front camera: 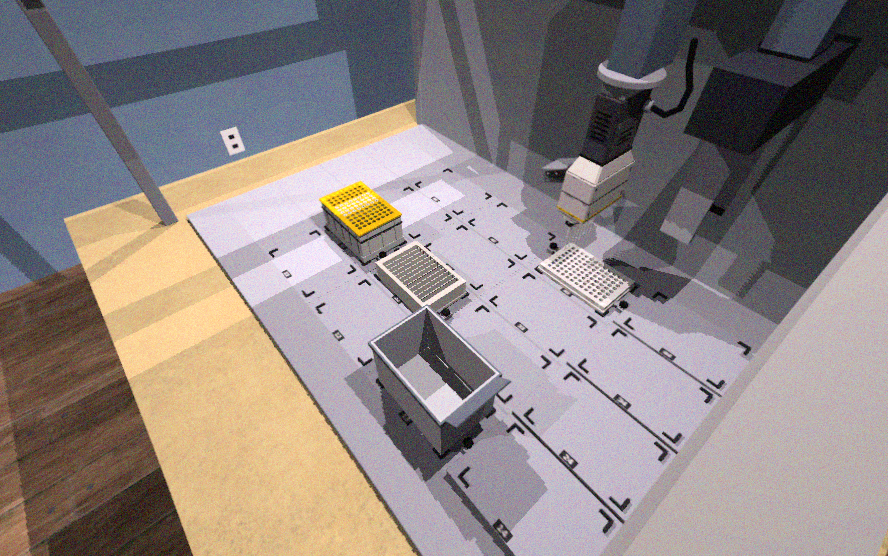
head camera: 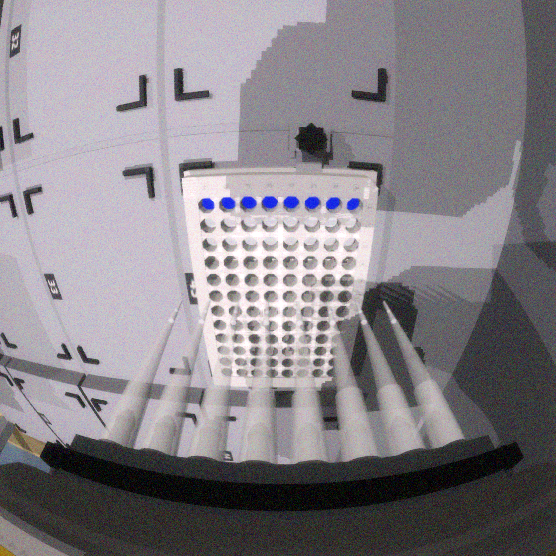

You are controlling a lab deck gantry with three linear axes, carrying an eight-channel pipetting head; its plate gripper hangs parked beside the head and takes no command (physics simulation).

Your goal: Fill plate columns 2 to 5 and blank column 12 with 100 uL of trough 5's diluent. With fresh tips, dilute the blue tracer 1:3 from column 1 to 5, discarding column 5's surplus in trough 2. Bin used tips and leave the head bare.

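The pipetting head hangs over the white 96-well plate, with eight pale tips on it. In the head camera the tip ends are above the plate; any liquid inside them cannot be told. Column 1 wells are blue. Wells of columns 2 and 3 look paler than those further down; their contents cannot be told. The trough block stands by the yellow-topped tip rack; its liquid levels are not visible. The parked plate gripper is open, its fingers apart, partly in shadow.
A deep grey waste bin stands in front of the trough block. Its inside is partly hidden. Black knobs sit beside the plate. A slanted grey post stands at the left, and a pale wall panel borders the right side.
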